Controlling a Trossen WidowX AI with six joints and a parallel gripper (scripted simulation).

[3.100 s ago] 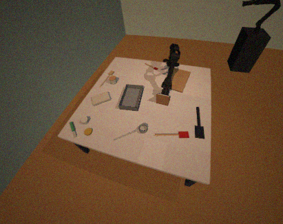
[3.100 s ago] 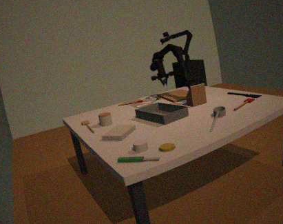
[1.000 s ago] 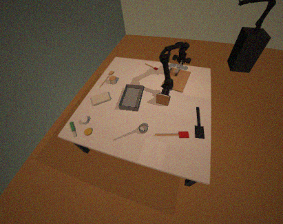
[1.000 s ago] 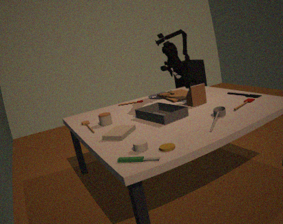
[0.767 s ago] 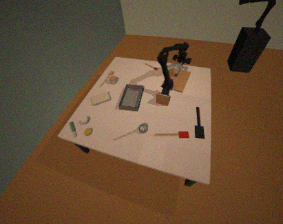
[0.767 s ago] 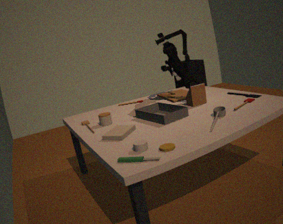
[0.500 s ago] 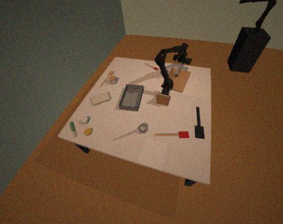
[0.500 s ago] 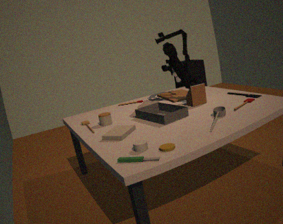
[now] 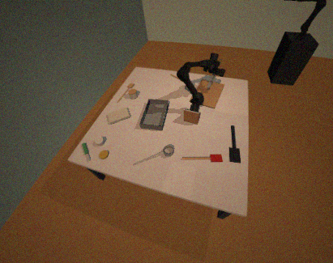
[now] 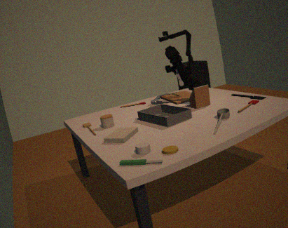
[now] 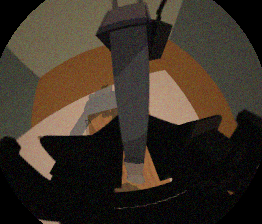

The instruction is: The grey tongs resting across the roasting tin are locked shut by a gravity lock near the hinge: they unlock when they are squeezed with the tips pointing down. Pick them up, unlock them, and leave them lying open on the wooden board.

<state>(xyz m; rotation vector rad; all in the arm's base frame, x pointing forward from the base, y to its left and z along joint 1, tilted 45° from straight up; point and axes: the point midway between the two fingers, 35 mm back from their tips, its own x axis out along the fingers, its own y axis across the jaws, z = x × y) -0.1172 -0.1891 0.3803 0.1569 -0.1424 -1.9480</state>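
Right now the wooden board is 17 cm below my gripper tip, 8 cm to the left of it and 5 cm ahead of it. Round my gripper tip: red-tipped stick 36 cm ahead, 18 cm below, 10 cm to the right; then black spatula 64 cm to the left, 18 cm below, 18 cm behind; then grey roasting tin 48 cm ahead, 45 cm to the left, 15 cm below.
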